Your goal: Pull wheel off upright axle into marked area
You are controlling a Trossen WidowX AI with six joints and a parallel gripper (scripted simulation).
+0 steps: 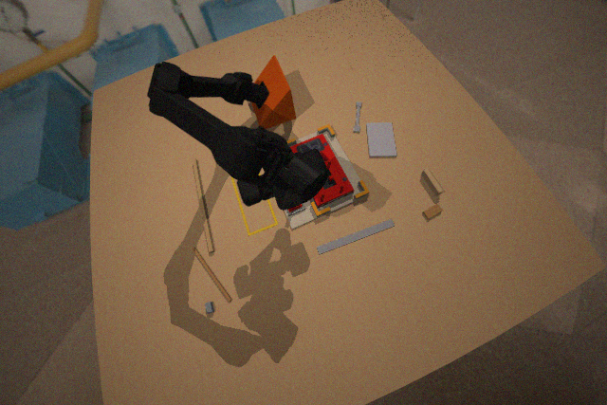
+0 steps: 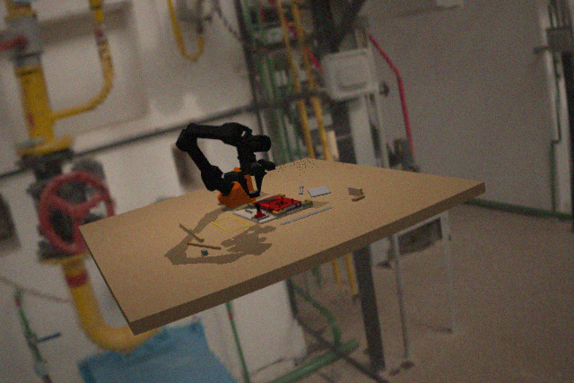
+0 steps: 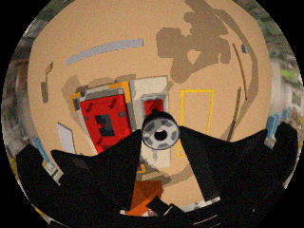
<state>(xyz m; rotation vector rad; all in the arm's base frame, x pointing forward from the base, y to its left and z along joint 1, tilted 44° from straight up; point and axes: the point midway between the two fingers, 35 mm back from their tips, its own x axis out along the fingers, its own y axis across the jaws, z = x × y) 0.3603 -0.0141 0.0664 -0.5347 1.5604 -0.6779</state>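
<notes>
The upright axle lies 10 mm ahead of my gripper tip and 60 mm below it. The rest, counted from my gripper tip: grey bar: 150 mm ahead, 110 mm to the left, 100 mm below; silver wheel: right at my gripper tip; grey plate: 70 mm behind, 320 mm to the left, 90 mm below.
</notes>
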